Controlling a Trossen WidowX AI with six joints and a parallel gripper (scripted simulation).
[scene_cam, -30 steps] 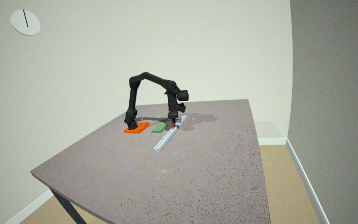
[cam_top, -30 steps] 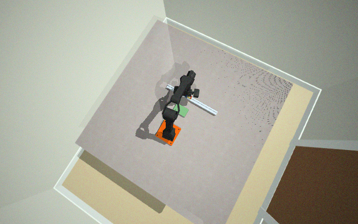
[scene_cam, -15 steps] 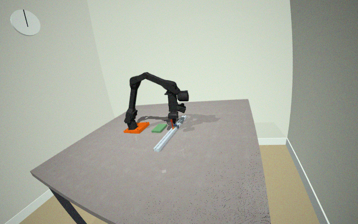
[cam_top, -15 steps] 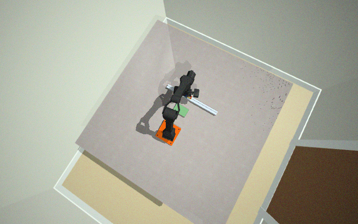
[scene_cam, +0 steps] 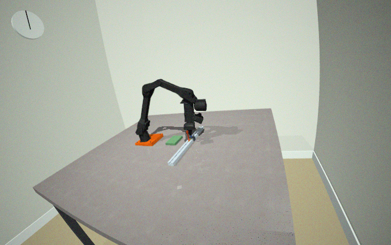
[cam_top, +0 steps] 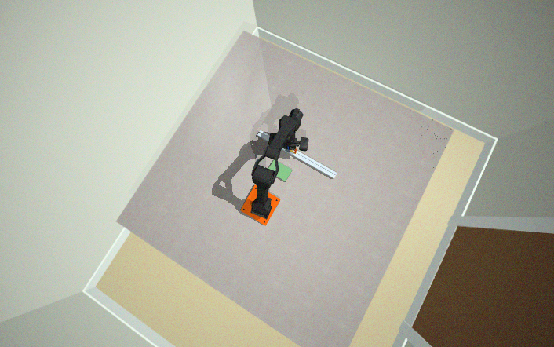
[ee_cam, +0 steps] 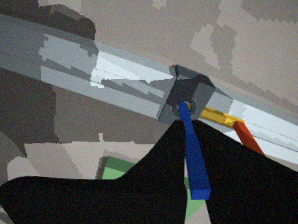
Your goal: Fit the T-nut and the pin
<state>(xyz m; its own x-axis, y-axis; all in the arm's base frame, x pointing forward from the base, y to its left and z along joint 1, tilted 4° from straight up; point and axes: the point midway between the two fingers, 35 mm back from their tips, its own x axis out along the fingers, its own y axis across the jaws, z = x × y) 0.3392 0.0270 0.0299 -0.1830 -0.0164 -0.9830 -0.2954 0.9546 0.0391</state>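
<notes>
Right now my gripper tip is right at the blue pin. From my gripper tip the other things lie so: green tray 130 mm behind, 10 mm to the left, 30 mm below; then aluminum rail 10 mm ahead, 20 mm to the right, 20 mm below; then brass T-nut 20 mm to the right, 10 mm above.
</notes>
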